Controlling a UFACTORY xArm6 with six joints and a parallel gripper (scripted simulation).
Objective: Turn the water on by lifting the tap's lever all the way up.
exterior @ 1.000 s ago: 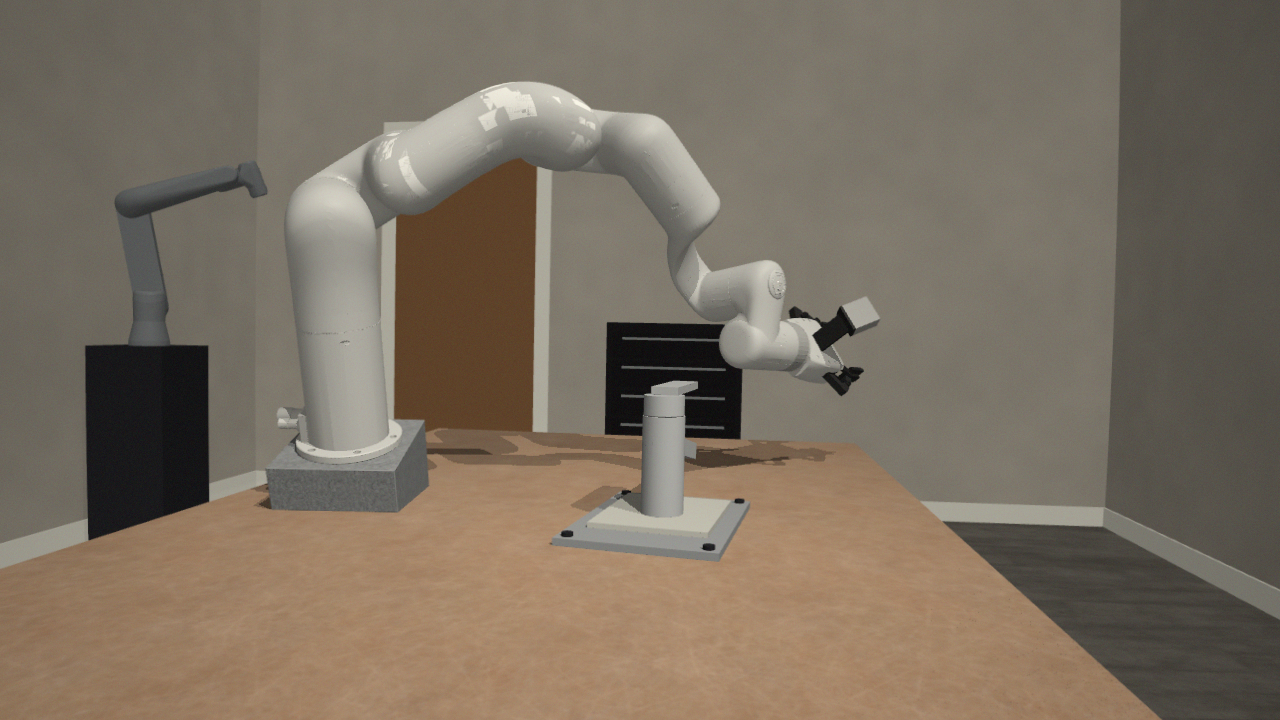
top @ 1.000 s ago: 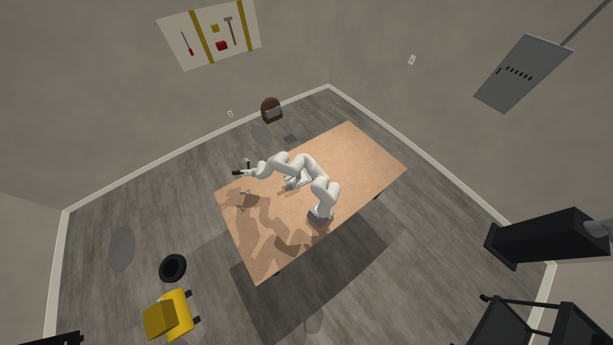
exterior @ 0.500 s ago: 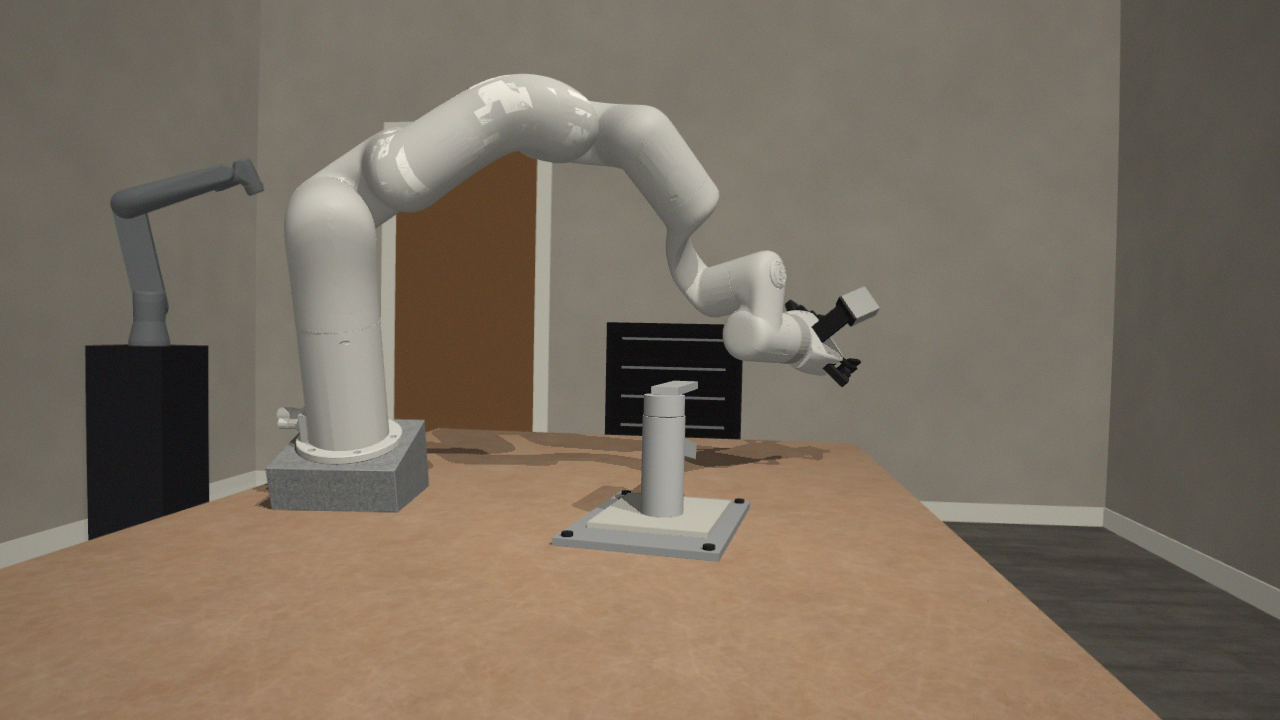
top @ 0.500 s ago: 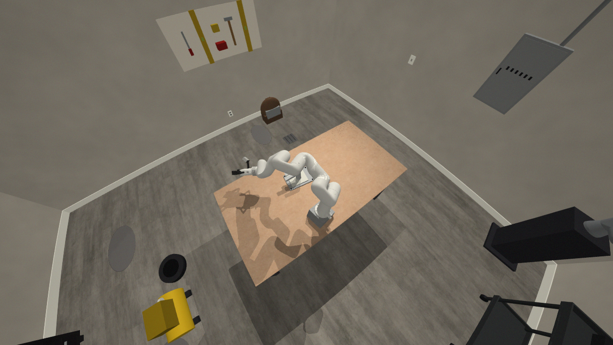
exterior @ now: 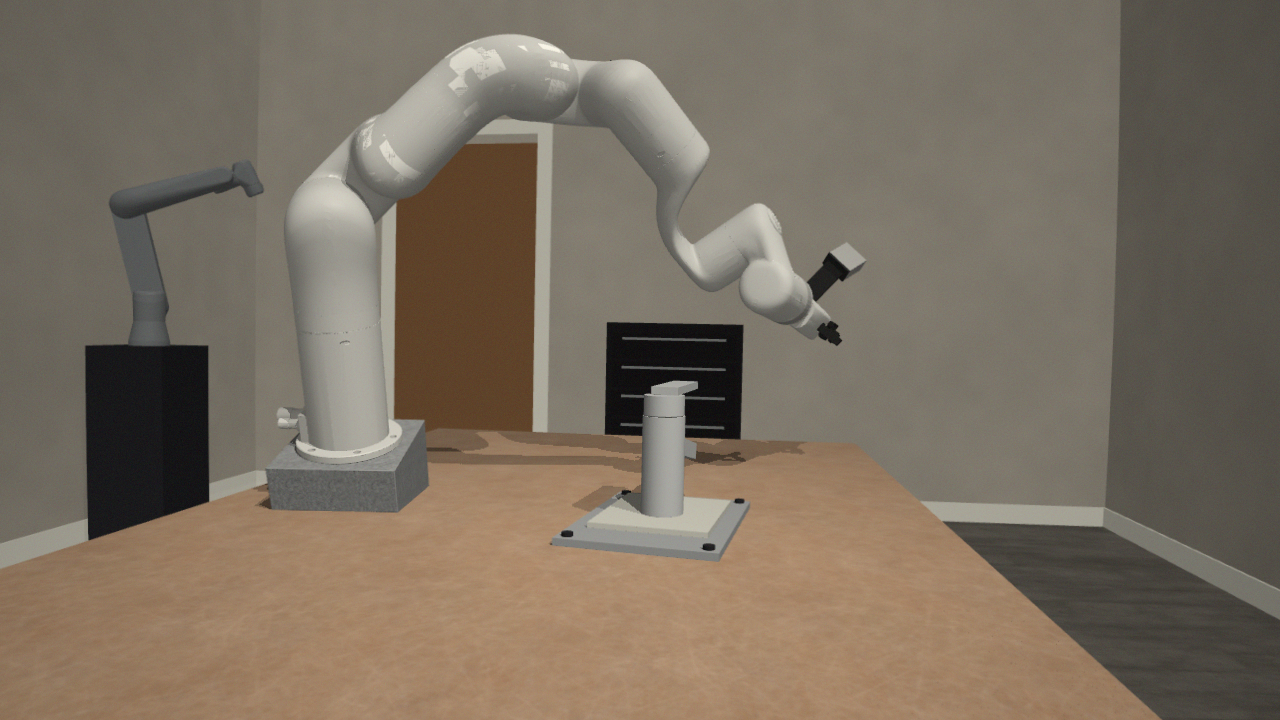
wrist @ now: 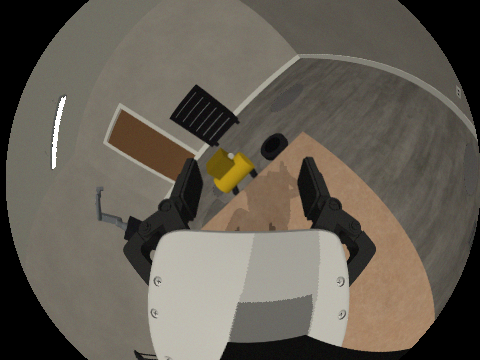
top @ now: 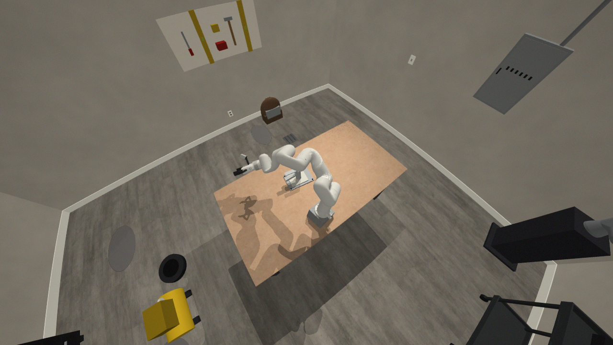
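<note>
My gripper is now 39 cm to the left of the tap lever, 24 cm past it and 11 cm above it.
</note>
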